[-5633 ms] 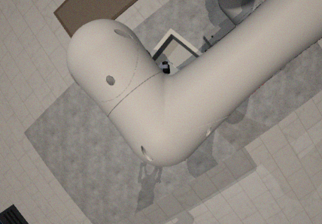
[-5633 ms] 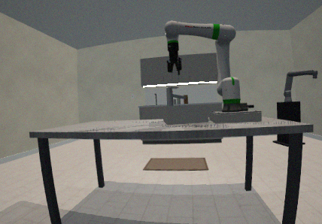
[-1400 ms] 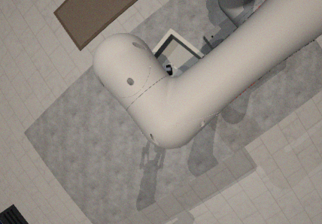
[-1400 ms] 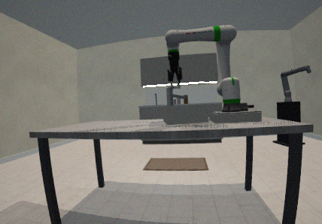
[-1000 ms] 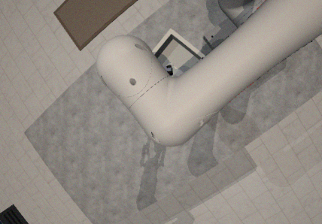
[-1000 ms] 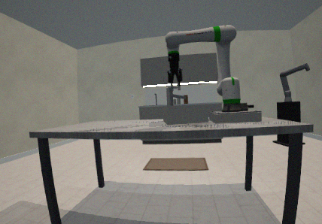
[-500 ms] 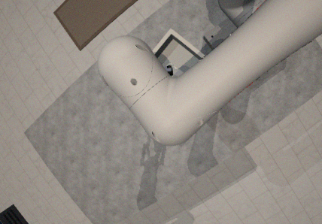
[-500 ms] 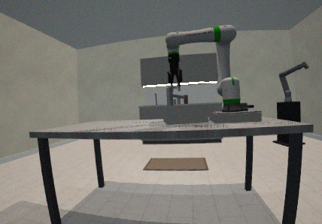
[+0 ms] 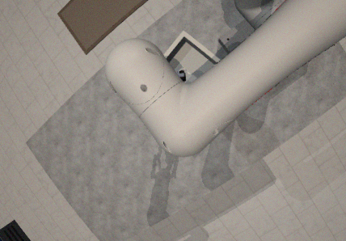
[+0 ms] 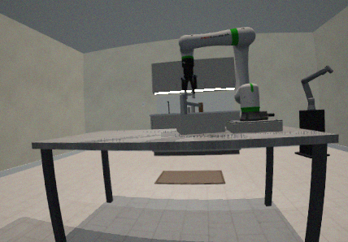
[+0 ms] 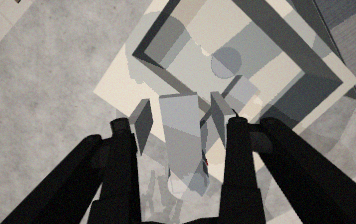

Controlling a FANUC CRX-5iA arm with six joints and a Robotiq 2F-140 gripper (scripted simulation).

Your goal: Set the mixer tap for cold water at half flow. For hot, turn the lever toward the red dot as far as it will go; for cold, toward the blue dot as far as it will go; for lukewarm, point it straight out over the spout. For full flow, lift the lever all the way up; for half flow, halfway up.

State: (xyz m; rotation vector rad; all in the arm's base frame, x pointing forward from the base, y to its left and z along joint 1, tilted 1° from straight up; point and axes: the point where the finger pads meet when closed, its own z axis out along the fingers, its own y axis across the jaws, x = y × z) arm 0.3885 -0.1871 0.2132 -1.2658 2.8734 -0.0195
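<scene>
My hand is 2 cm short of the grey tap lever and 2 cm to the right of it. Round my hand: sink basin 6 cm behind, 5 cm to the left, 24 cm below; mixer tap 3 cm ahead, 4 cm to the left, 5 cm below.
</scene>
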